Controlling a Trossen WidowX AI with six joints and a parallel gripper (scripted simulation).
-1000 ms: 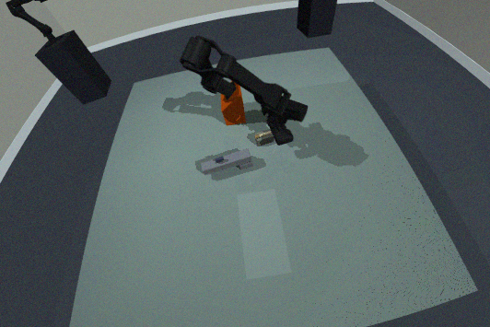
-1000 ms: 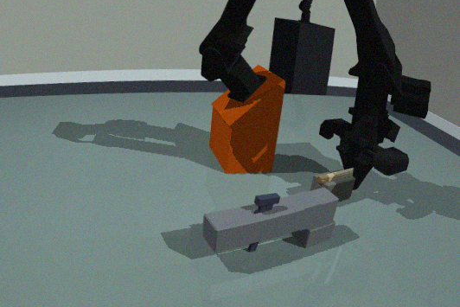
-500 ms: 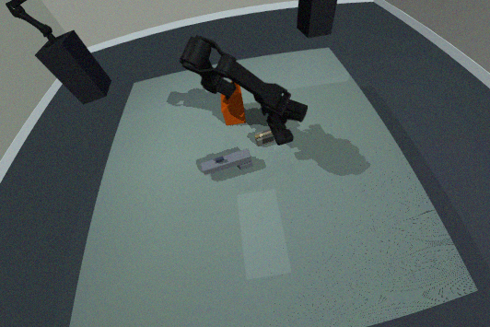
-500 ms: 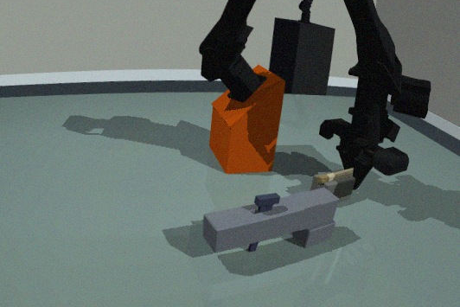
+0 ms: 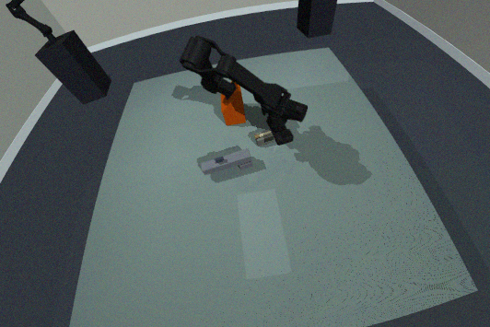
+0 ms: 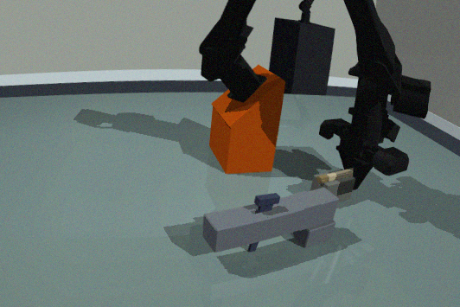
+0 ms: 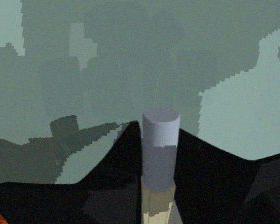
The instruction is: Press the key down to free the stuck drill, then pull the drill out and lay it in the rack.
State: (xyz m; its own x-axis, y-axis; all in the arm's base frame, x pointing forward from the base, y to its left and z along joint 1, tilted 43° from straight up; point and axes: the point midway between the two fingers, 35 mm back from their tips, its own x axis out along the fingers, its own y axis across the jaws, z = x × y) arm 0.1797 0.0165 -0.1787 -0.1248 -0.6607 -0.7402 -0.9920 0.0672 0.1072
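Right now the drill is 4 cm to the right of my gripper tip and 3 cm above it. Round my gripper tip: dark blue key 8 cm ahead, 24 cm to the right, 4 cm above; then grey-brown rack 5 cm to the right, 1 cm above; then grey block 8 cm ahead, 22 cm to the right, 3 cm above.
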